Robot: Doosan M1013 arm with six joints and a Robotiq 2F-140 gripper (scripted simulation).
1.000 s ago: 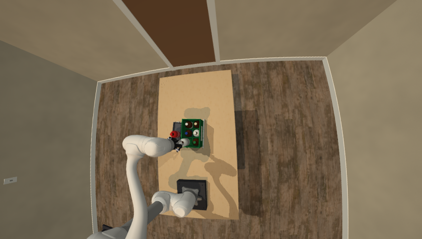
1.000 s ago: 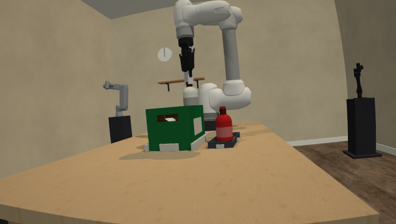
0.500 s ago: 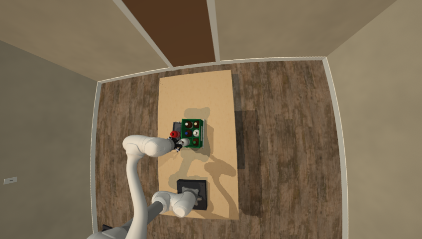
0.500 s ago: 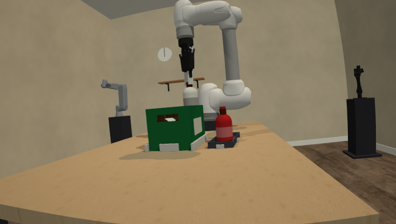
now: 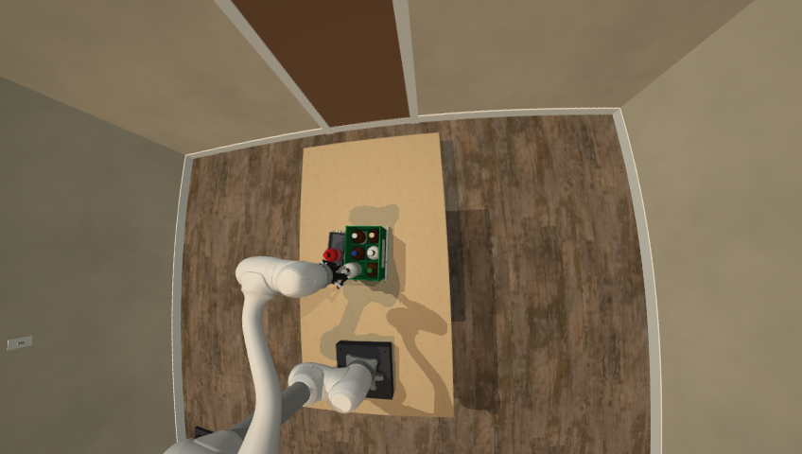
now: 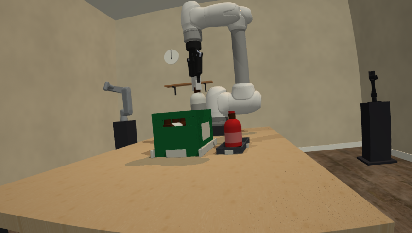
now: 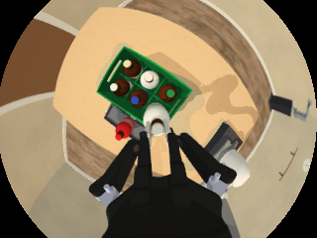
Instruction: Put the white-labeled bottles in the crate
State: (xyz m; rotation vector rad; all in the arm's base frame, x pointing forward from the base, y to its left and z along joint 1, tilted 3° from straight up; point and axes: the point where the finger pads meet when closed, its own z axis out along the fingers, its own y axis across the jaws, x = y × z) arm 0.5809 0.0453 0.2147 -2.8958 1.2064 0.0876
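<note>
My hand is 90 mm above the white-labeled bottle. The rest, counted from my hand: dark tray (60 mm ahead, 170 mm to the left, 290 mm below); green crate (90 mm ahead, 40 mm to the right, 220 mm below); red-labeled bottle (60 mm ahead, 170 mm to the left, 220 mm below).
</note>
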